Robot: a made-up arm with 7 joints. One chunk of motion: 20 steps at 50 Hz.
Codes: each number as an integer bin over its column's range. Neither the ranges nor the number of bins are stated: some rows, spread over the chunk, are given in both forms.
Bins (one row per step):
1: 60 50 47 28 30 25 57
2: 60 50 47 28 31 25 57
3: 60 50 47 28 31 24 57
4: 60 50 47 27 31 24 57
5: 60 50 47 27 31 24 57
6: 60 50 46 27 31 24 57
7: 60 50 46 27 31 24 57
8: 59 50 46 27 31 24 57
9: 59 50 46 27 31 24 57
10: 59 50 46 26 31 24 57
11: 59 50 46 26 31 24 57
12: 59 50 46 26 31 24 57
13: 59 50 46 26 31 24 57
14: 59 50 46 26 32 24 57
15: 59 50 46 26 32 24 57
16: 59 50 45 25 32 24 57
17: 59 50 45 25 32 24 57
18: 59 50 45 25 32 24 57
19: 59 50 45 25 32 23 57
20: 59 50 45 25 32 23 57
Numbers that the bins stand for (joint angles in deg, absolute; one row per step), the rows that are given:
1: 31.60 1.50 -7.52 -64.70 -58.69 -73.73 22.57
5: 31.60 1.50 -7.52 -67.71 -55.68 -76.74 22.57
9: 28.59 1.50 -10.53 -67.71 -55.68 -76.74 22.57
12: 28.59 1.50 -10.53 -70.72 -55.68 -76.74 22.57
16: 28.59 1.50 -13.54 -73.73 -52.67 -76.74 22.57
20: 28.59 1.50 -13.54 -73.73 -52.67 -79.75 22.57
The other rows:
2: 31.60 1.50 -7.52 -64.70 -55.68 -73.73 22.57
3: 31.60 1.50 -7.52 -64.70 -55.68 -76.74 22.57
4: 31.60 1.50 -7.52 -67.71 -55.68 -76.74 22.57
6: 31.60 1.50 -10.53 -67.71 -55.68 -76.74 22.57
7: 31.60 1.50 -10.53 -67.71 -55.68 -76.74 22.57
8: 28.59 1.50 -10.53 -67.71 -55.68 -76.74 22.57
10: 28.59 1.50 -10.53 -70.72 -55.68 -76.74 22.57
11: 28.59 1.50 -10.53 -70.72 -55.68 -76.74 22.57
13: 28.59 1.50 -10.53 -70.72 -55.68 -76.74 22.57
14: 28.59 1.50 -10.53 -70.72 -52.67 -76.74 22.57
15: 28.59 1.50 -10.53 -70.72 -52.67 -76.74 22.57
17: 28.59 1.50 -13.54 -73.73 -52.67 -76.74 22.57
18: 28.59 1.50 -13.54 -73.73 -52.67 -76.74 22.57
19: 28.59 1.50 -13.54 -73.73 -52.67 -79.75 22.57

